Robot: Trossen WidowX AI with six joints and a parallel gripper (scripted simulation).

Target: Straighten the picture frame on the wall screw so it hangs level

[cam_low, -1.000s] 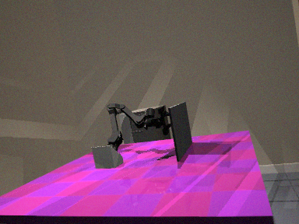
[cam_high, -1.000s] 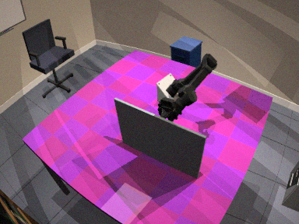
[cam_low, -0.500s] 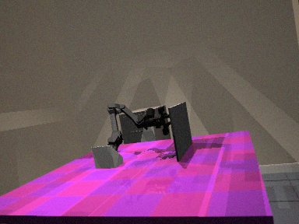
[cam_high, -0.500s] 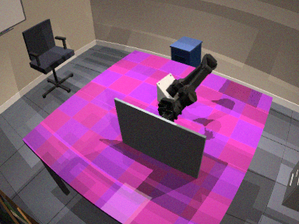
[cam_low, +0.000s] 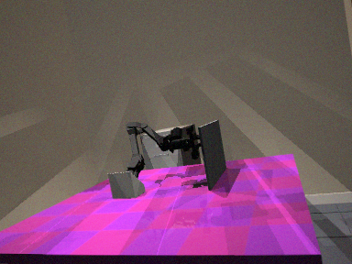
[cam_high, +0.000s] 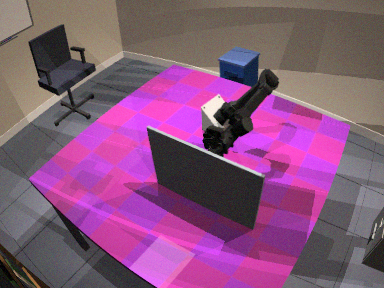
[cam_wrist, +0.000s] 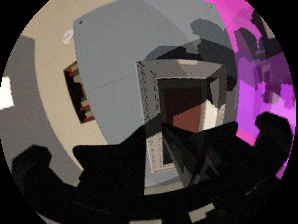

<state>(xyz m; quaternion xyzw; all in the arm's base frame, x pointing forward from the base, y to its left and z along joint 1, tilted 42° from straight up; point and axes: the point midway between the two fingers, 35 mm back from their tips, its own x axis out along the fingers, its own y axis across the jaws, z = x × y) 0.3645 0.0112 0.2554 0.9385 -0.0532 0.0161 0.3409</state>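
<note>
Right now the picture frame is 1 cm ahead of my gripper tip, 1 cm to the left of it and 5 cm below it. Round my gripper tip: grey wall panel: 2 cm ahead, 6 cm below.
</note>
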